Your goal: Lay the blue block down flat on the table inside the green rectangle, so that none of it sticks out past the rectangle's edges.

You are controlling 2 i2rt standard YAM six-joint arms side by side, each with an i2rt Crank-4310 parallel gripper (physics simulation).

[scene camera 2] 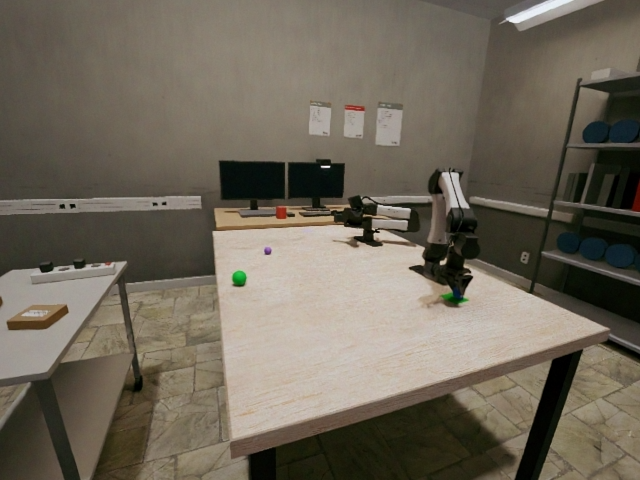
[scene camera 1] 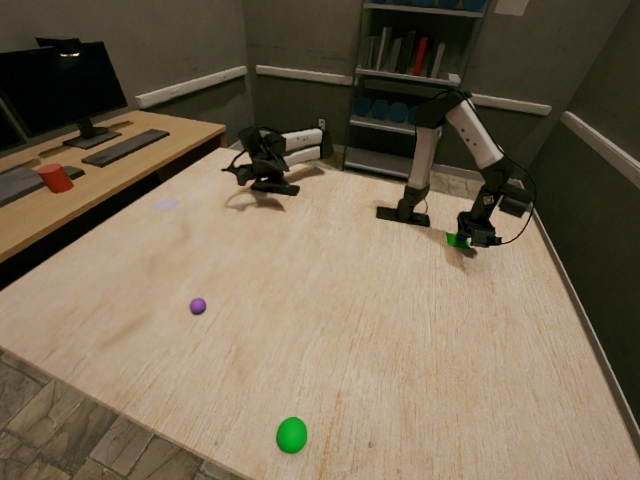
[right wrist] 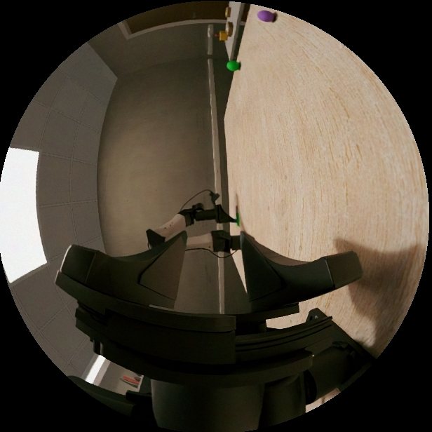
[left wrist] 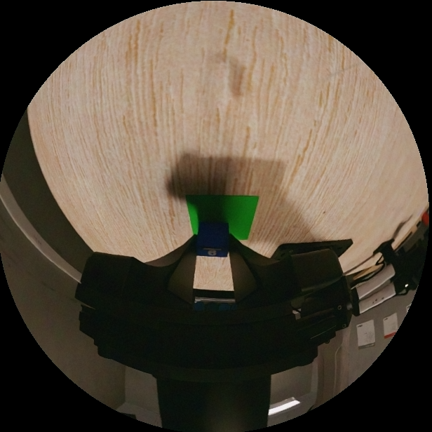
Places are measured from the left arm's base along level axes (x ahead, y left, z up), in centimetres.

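Pixels of known places: left gripper, between the fingertips: point(scene camera 2: 458, 293) point(scene camera 1: 462, 236); right gripper, between the fingertips: point(scene camera 2: 357, 222) point(scene camera 1: 289, 179); left arm's base, origin of its link: point(scene camera 1: 402, 217); right arm's base, origin of its link: point(scene camera 2: 367, 241) point(scene camera 1: 275, 188).
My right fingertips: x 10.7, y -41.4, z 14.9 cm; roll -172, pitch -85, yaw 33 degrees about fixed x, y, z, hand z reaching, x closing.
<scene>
Ahead of a thing's pixels: the offset from my right fingertips to its top centre. "*": to the spot under its first point.
The blue block {dy +61.5, dx -2.9, dz -11.0 cm} point(left wrist: 213, 235) point(scene camera 1: 461, 237) point(scene camera 2: 456, 292) is between the fingertips of my left gripper point(left wrist: 212, 235), which is shut on it. The green rectangle point(left wrist: 241, 212) point(scene camera 1: 452, 242) point(scene camera 2: 447, 297) lies on the table under and around the block. In the left wrist view the block's far part overlaps the rectangle, and its lower part shows below the rectangle's near edge. The fingers hide parts of both, and I cannot tell whether the block touches the table. My right gripper is open and empty, held above the table at the left in scene camera 1.
A purple ball {dy -10.5, dx +43.9, dz -11.1 cm} point(scene camera 1: 197, 305) point(scene camera 2: 267, 250) point(right wrist: 266, 16) and a green ball {dy +20.1, dx +64.2, dz -9.4 cm} point(scene camera 1: 292, 435) point(scene camera 2: 238, 277) point(right wrist: 233, 65) are on the table, far from the left gripper. A pale lilac patch {* dy -47.3, dx +6.6, dz -14.8 cm} point(scene camera 1: 165, 204) lies near the table's left edge. A desk with monitors stands beyond that edge.
</scene>
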